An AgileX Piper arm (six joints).
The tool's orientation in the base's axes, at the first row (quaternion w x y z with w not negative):
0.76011 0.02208 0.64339 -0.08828
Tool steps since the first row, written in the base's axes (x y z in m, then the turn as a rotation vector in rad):
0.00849 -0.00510 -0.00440 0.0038 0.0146 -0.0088
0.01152 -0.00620 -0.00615 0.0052 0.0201 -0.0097
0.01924 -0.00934 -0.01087 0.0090 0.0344 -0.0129
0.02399 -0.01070 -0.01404 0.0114 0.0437 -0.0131
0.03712 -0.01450 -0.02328 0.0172 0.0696 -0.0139
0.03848 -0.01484 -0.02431 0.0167 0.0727 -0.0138
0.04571 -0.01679 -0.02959 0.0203 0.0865 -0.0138
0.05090 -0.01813 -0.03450 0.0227 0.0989 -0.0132
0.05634 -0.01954 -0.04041 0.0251 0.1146 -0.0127
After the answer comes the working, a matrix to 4 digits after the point.
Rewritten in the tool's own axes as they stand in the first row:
0.00619 -0.00328 0.00827 0.0077 0.0157 0.0000
0.00850 -0.00373 0.01108 0.0082 0.0214 0.0004
0.01467 -0.00519 0.01826 0.0104 0.0363 0.0015
0.01867 -0.00550 0.02254 0.0100 0.0459 0.0024
0.03020 -0.00636 0.03431 0.0090 0.0724 0.0041
0.03146 -0.00639 0.03551 0.0085 0.0753 0.0032
0.03799 -0.00671 0.04194 0.0076 0.0895 0.0047
0.04376 -0.00679 0.04635 0.0061 0.1020 0.0053
0.05057 -0.00682 0.05085 0.0043 0.1178 0.0054

The tool's axes in the first row as the columns of a matrix, in the base's axes (rounded; the answer above uses it unrounded):
0.1565 0.1626 0.9742
-0.1058 0.9834 -0.1472
-0.9820 -0.0800 0.1711

